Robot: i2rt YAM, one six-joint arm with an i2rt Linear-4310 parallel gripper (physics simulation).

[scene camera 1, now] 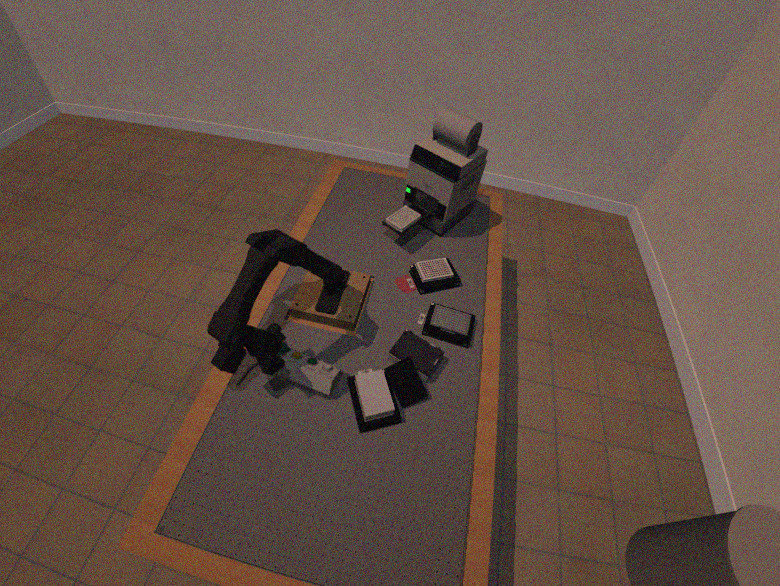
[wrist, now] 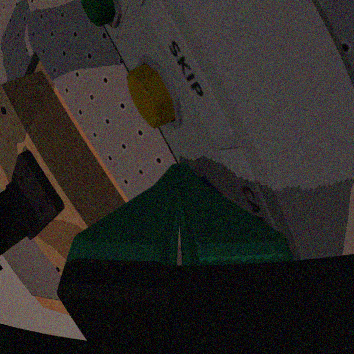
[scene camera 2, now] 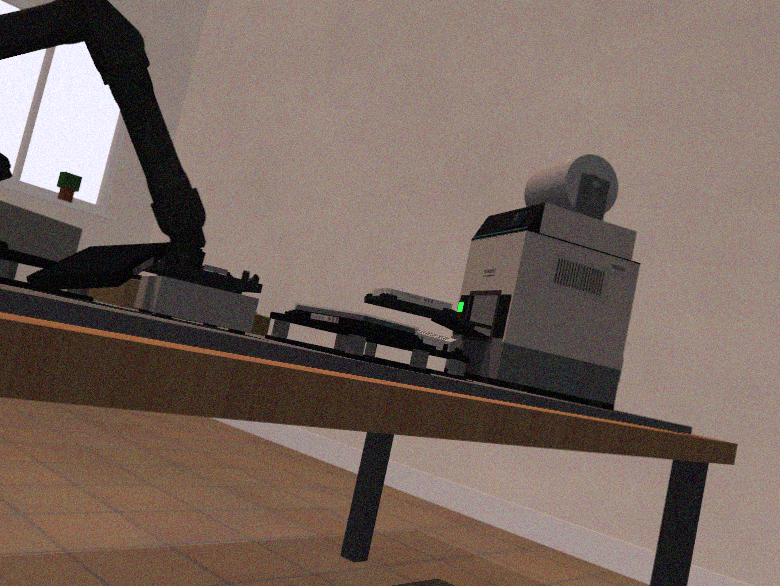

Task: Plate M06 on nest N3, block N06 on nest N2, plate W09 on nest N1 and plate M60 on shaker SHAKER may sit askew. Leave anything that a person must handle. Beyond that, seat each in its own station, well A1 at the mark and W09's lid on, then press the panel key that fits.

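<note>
My gripper [scene camera 1: 285,350] [wrist: 179,175] is shut and empty. Its green fingertips are over the panel's lower end in the wrist view and hide the key there. The grey panel [scene camera 1: 320,376] [wrist: 265,90] has a yellow key [wrist: 151,95] beside the word SKIP and a green key [wrist: 99,10] further up. A pale plate [scene camera 1: 402,218] [scene camera 2: 409,298] is on the instrument's tray. A white plate [scene camera 1: 435,269] and a grey plate [scene camera 1: 450,319] sit on black nests. A white labware piece [scene camera 1: 376,393] is on another black nest. Their labels are unreadable, and small tilts cannot be told.
The tall grey instrument [scene camera 1: 436,179] [scene camera 2: 570,302] shows a green light. A dark flat station [scene camera 1: 416,352] and a black pad [scene camera 1: 406,381] lie between nests. A red card [scene camera 1: 404,284] lies beside the white plate's nest. The arm's base stands on a tan mount [scene camera 1: 358,293].
</note>
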